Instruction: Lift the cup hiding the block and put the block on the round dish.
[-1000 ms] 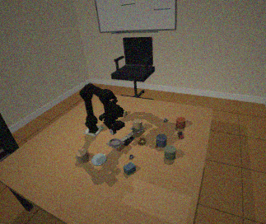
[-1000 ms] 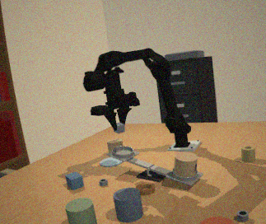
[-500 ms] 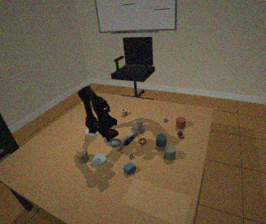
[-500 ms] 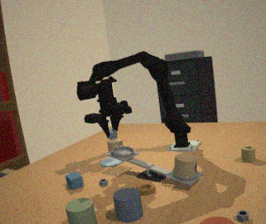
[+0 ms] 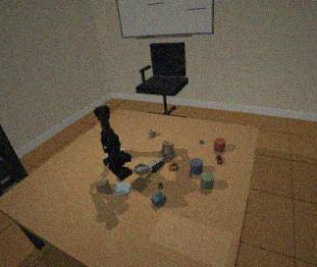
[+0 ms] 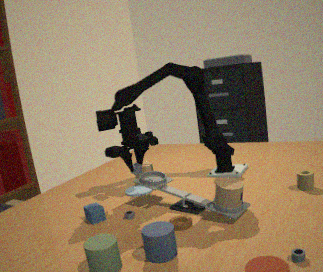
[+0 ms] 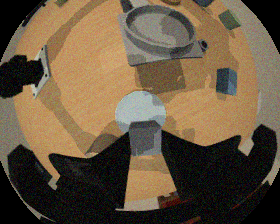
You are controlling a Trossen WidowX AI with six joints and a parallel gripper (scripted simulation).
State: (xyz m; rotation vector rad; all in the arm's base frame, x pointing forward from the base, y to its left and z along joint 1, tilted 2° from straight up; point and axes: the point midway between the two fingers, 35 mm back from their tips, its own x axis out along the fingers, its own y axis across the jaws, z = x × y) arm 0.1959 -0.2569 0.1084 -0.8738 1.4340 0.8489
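Right now my gripper tip is 70 mm above the pale blue round dish. The rest, counted from my gripper tip: blue cube 220 mm ahead, 30 mm to the right, 60 mm below; grey-lilac block 10 mm above; tan cup 110 mm behind, 50 mm to the right, 40 mm below.
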